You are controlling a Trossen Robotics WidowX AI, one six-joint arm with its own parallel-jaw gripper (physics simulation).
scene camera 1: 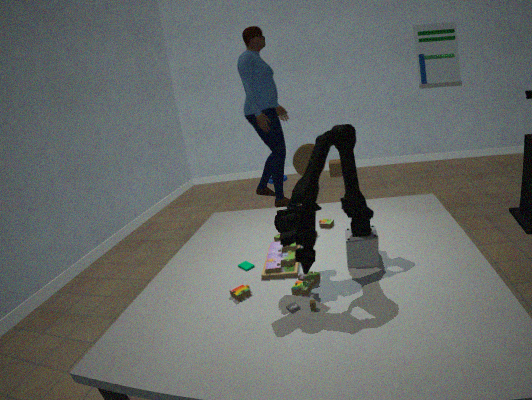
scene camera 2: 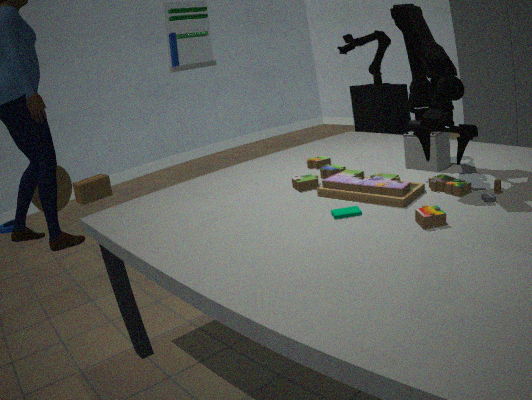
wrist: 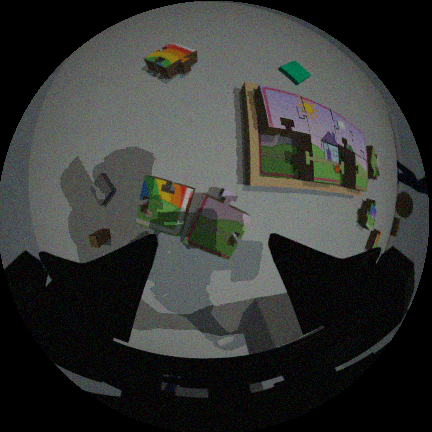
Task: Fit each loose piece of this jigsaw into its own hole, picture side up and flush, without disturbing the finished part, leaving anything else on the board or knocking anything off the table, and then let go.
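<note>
My gripper [scene camera 1: 306,268] [scene camera 2: 443,162] [wrist: 213,239] is open and empty, above the table beside the board. Just ahead of its fingers, a green-hill piece [scene camera 1: 312,278] [scene camera 2: 441,181] [wrist: 215,230] lies picture up, against or very close to a rainbow-and-green piece [scene camera 1: 300,287] [scene camera 2: 461,188] [wrist: 165,204]. Another rainbow piece [scene camera 1: 240,291] [scene camera 2: 431,216] [wrist: 171,57] lies apart. The wooden board [scene camera 1: 280,275] [scene camera 2: 362,197] [wrist: 253,145] holds a lilac-sky row and green pieces; its lower-left spot, in the wrist view, looks recessed.
More pieces [scene camera 2: 305,182] [scene camera 2: 332,171] [scene camera 2: 318,162] lie beyond the board's far end. A flat green tile [scene camera 1: 246,266] [scene camera 2: 346,212] [wrist: 295,72], a grey block [scene camera 1: 293,308] [scene camera 2: 488,198] [wrist: 104,189] and a small brown block [scene camera 1: 313,305] [scene camera 2: 497,186] [wrist: 100,237] lie on the table. A person [scene camera 1: 260,85] stands behind it.
</note>
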